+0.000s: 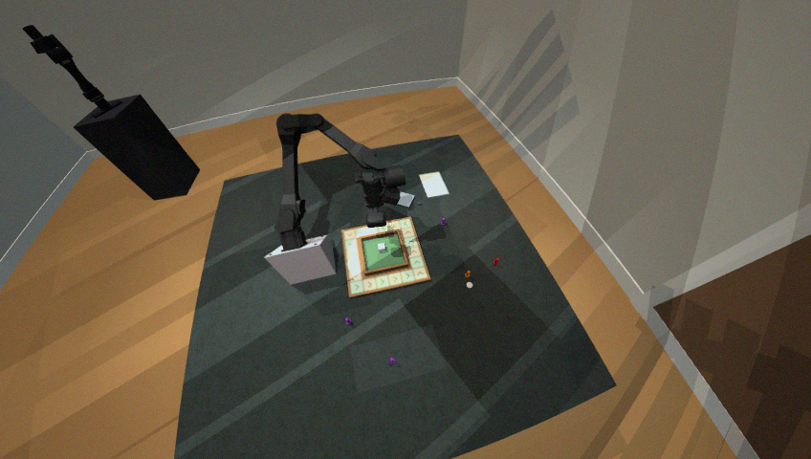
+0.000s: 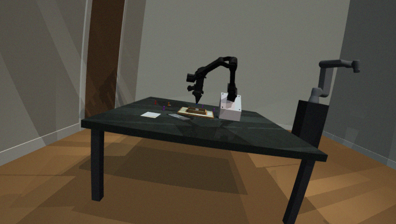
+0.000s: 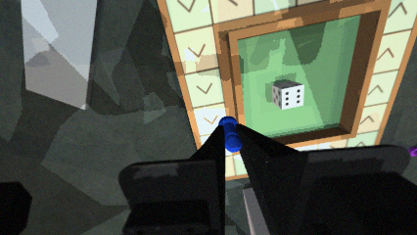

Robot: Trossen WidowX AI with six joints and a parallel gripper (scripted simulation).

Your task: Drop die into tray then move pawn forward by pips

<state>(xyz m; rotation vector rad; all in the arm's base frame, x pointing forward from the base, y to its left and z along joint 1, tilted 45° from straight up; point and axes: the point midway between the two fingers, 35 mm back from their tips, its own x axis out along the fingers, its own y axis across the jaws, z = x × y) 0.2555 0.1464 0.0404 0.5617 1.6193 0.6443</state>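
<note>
Right now my gripper tip is 80 mm to the left of the white die and 70 mm above it. The rest, counted from my gripper tip: green dice tray (100 mm to the right, 90 mm below); grey card (180 mm to the left, 90 mm below, 80 mm ahead); blue pawn (10 mm above).
</note>
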